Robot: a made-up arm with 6 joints.
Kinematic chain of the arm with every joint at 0, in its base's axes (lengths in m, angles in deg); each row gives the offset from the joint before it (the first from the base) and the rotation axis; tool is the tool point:
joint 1: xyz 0 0 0.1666 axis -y
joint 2: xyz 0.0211 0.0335 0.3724 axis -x
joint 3: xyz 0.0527 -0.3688 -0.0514 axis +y
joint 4: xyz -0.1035 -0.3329 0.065 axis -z
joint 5: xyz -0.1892 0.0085 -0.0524 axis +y
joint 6: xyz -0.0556 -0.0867 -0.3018 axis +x
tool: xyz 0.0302 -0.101 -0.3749
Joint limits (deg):
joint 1: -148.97..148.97
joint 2: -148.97..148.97
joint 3: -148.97..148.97
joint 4: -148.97..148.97
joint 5: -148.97..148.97
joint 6: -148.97..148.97
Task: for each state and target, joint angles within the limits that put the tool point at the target. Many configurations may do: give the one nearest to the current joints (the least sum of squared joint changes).
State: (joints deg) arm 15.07 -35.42 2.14 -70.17 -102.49 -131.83
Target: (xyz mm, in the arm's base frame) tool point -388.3 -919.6 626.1
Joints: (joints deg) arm 56.60 16.31 -2.62 -79.80 -104.15 -139.75
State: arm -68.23 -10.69 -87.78 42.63 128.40 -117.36
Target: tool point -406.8 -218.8 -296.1
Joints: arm -52.91 -37.51 -103.43 47.20 125.20 -108.49
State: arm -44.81 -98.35 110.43 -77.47 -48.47 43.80
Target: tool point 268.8 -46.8 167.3
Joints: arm -29.56 -89.34 123.40 -90.63 -96.59 40.25
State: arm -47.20 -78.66 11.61 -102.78 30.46 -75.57
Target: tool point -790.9 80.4 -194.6
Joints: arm -81.51 -70.69 26.64 -84.96 29.78 -68.24
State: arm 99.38 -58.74 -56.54 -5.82 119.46 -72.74
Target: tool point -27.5 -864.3 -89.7
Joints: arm 71.59 -12.05 -34.58 16.21 119.80 -124.63
